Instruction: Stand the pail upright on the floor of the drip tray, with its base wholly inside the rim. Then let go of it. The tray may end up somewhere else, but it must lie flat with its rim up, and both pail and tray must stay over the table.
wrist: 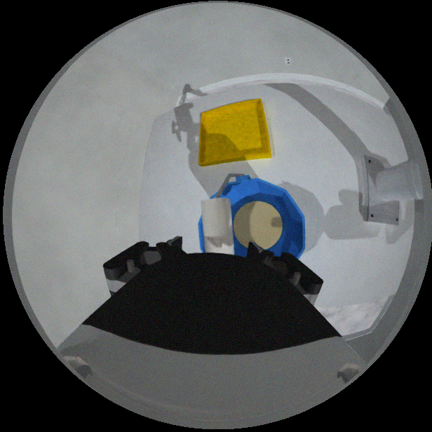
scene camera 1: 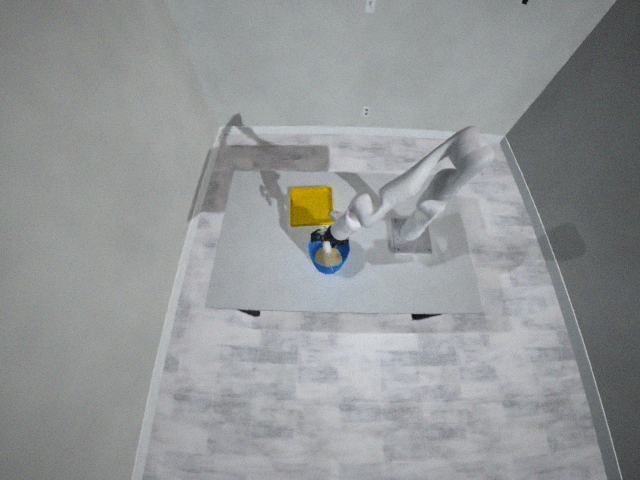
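The blue pail stands upright on the table, in front of the drip tray and apart from it. Its tan inside bottom shows, and its white handle grip is raised above the opening. The yellow drip tray lies flat with its rim up. My gripper is open over the pail, with its fingers spread on either side of the white grip in the wrist view. Nothing is held. How far the fingertips are above or around the grip is hard to tell.
The grey table bears pail and tray. The arm's base plate is to the right of the pail. The arm reaches in from the right, close past the tray's front right corner in the scene view.
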